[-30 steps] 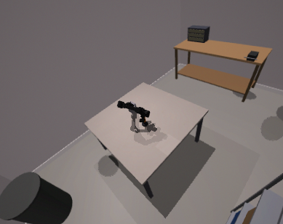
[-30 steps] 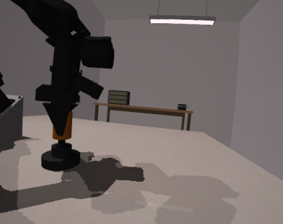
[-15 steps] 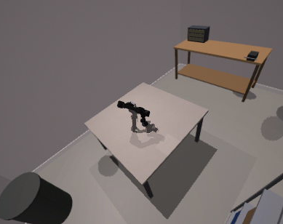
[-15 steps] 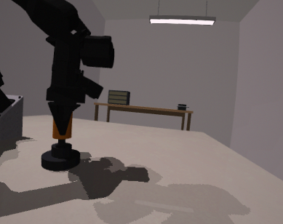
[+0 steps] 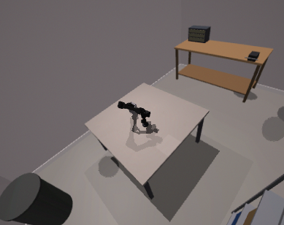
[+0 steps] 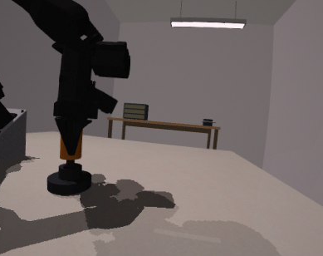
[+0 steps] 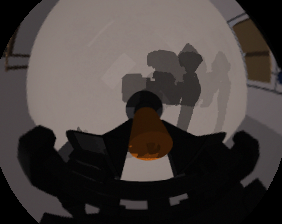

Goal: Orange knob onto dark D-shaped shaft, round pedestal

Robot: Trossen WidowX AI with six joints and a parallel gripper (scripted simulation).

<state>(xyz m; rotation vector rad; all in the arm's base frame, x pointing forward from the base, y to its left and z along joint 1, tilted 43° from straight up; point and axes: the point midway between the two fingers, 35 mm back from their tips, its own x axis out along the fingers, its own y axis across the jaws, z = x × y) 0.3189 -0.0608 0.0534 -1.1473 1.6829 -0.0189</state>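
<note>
Now: gripper tip 2 cm below the orange knob. Also, from my gripper tip: dark shaft: 4 cm below.
</note>
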